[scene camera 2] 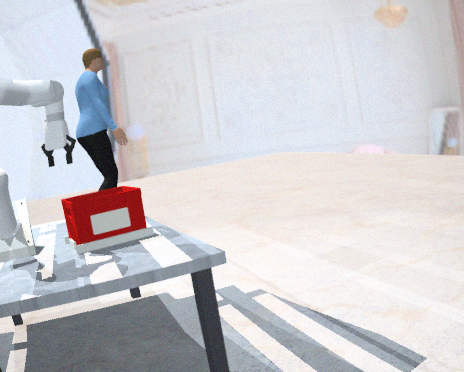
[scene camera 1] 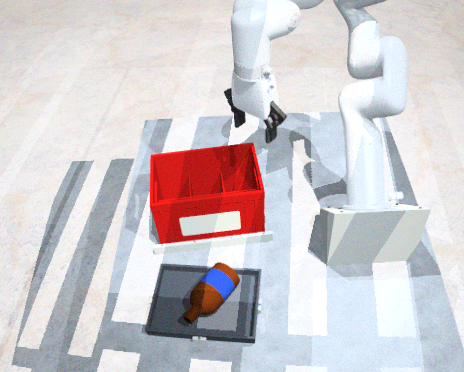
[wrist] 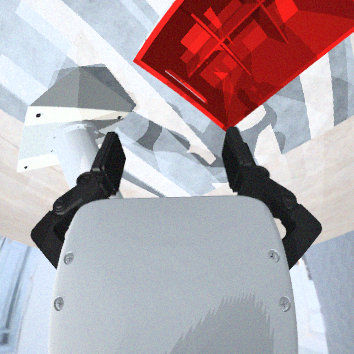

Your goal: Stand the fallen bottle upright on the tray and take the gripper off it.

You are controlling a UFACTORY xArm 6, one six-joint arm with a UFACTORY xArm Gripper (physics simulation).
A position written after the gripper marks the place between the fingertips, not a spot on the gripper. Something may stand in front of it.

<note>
In view: the gripper [scene camera 1: 255, 132] and a pale strip [scene camera 2: 106, 242].
The gripper is seen too in scene camera 2 [scene camera 2: 60, 165] and in the wrist view [wrist: 171, 141].
</note>
